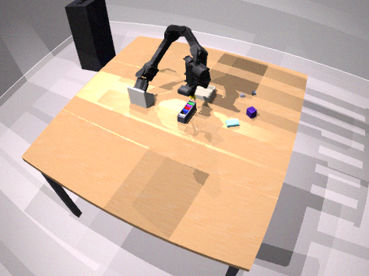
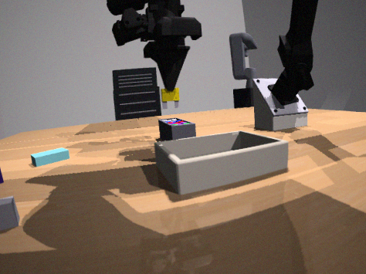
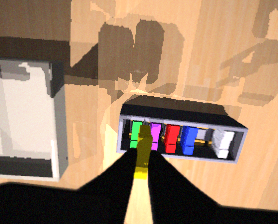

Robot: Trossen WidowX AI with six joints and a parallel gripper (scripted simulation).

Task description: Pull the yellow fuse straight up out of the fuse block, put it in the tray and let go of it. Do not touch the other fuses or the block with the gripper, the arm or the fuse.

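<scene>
The grey tray lies 14 cm to the left of my gripper tip, 9 cm below it and 1 cm behind it. Also, from my gripper tip: yellow fuse: 1 cm below; then green fuse: 7 cm below, 1 cm behind; then purple fuse: 7 cm below, 2 cm behind, 1 cm to the right.
</scene>
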